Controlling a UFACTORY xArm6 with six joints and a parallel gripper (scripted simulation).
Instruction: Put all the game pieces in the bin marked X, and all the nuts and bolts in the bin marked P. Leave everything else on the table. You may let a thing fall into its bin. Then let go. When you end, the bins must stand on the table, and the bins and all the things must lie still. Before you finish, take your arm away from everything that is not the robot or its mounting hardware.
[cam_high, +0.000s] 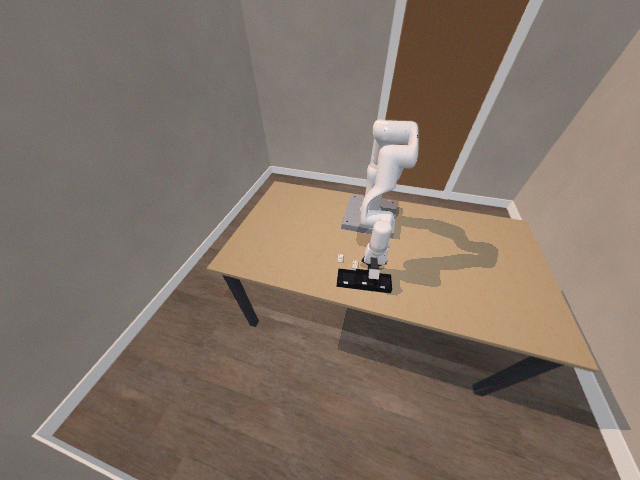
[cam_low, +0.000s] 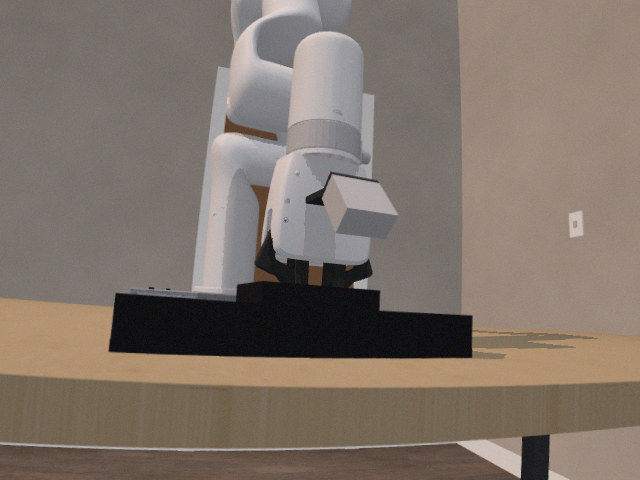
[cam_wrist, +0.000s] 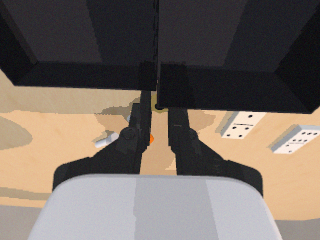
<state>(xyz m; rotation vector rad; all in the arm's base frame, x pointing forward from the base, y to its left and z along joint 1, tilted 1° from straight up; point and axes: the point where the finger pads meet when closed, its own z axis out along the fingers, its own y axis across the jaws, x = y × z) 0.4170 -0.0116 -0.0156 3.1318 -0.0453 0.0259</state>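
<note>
My hand is 40 mm past the orange battery, 20 mm to the right of it and 20 mm above it. Also, from my hand: black bin 70 mm ahead, 40 mm to the right; yellow nut 20 mm below; grey bolt 60 mm behind, 60 mm to the left, 20 mm below.
</note>
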